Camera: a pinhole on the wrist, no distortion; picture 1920 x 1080 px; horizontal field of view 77.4 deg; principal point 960.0 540.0 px. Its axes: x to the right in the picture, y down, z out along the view. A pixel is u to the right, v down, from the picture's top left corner.
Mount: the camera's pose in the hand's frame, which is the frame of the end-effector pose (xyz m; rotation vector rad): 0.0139 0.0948 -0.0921 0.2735 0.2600 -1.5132
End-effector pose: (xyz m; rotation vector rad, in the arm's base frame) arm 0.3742 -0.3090 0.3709 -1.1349 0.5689 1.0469
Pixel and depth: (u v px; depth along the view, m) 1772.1 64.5 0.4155
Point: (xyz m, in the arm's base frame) 0.5690 -0.1917 0.7006
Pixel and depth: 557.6 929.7 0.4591
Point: 0.3105 0.1194 0.3443
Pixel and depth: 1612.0 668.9 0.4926
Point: 0.6576 -0.0355 0.5546
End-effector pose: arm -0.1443 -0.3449 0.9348 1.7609 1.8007 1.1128
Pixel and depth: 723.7 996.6 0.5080
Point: 0.1601 -0.0408 0.7466
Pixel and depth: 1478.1 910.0 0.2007
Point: -0.1377 -0.2454 0.8736
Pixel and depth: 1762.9 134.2 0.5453
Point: -0.1883 -0.3707 0.3848
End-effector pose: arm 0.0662 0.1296 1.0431 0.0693 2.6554 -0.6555
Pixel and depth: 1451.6 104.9 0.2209
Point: 0.1456 0.0339 1.0291
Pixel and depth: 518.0 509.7 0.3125
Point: 0.1689 0.1070 0.8052
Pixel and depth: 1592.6 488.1 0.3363
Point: 0.0955 -0.1110 0.9882
